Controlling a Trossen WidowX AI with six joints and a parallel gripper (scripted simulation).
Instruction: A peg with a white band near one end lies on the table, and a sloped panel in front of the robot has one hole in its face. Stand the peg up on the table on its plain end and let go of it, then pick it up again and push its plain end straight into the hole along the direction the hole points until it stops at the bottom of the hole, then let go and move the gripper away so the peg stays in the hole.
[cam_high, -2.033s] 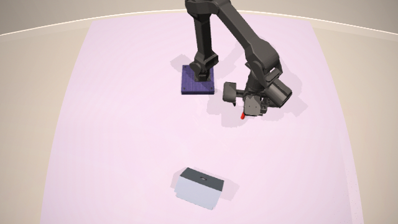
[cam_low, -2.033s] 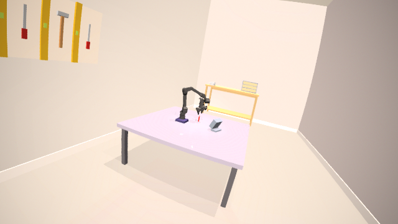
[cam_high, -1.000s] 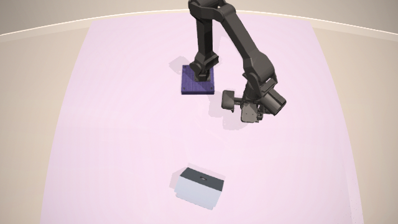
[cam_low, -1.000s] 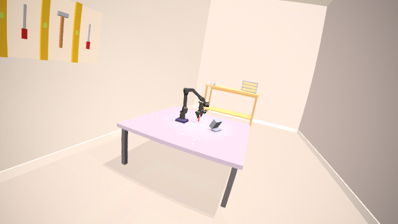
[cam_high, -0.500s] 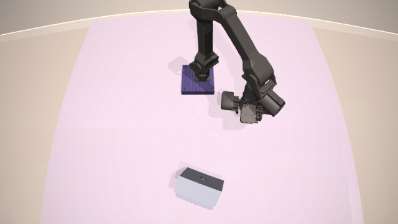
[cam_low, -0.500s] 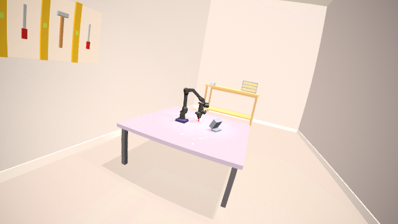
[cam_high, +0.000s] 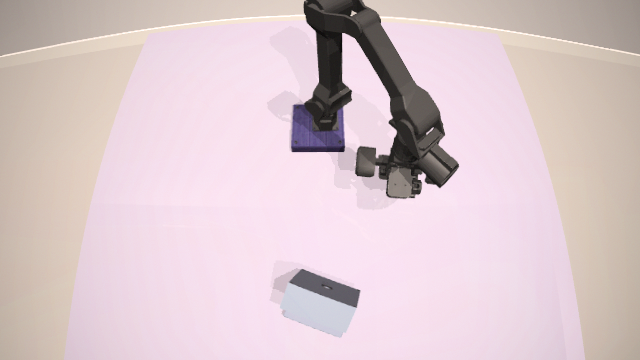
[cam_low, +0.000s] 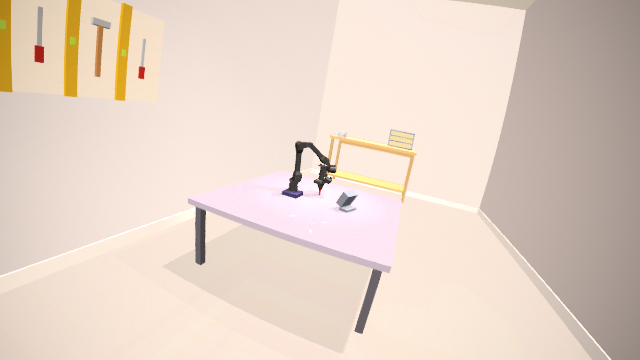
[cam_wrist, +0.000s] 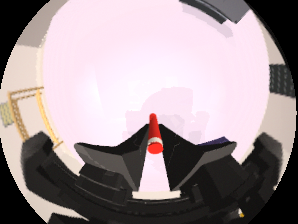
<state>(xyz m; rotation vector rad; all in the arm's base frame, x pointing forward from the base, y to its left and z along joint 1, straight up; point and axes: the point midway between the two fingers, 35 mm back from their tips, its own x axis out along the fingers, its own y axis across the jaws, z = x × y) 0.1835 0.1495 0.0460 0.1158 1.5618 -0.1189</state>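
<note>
Right now the grey sloped panel is 260 mm ahead of my gripper tip, 170 mm to the right of it and 40 mm above it. The rest, counted from my gripper tip: peg (20 mm above).
</note>
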